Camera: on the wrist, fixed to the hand. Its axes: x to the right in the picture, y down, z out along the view.
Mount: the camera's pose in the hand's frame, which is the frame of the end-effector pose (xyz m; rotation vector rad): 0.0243 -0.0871 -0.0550 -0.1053 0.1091 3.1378
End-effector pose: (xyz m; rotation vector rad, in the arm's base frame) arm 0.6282 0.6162 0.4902 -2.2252 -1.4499 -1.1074
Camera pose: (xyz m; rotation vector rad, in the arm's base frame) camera 0.5329 0.6409 0.5291 -1.2559 2.0064 0.2258
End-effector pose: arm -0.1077 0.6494 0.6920 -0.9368 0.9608 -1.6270
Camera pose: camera -0.1940 0.6514 0.7533 0.9167 0.9692 1.1227
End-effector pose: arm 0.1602 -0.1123 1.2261 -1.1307 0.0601 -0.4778
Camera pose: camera 0.1371 -0.1982 1.2834 0.0238 1.5770 2.2263
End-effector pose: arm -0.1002 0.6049 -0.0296 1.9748 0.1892 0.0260
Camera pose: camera -0.0926 0.6923 -0.0888 0.1902 -2.5332 1.7995
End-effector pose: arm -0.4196 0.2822 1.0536 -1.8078 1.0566 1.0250
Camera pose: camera -0.3186 0.2559 1.0712 -0.9647 -1.7669 -0.9502
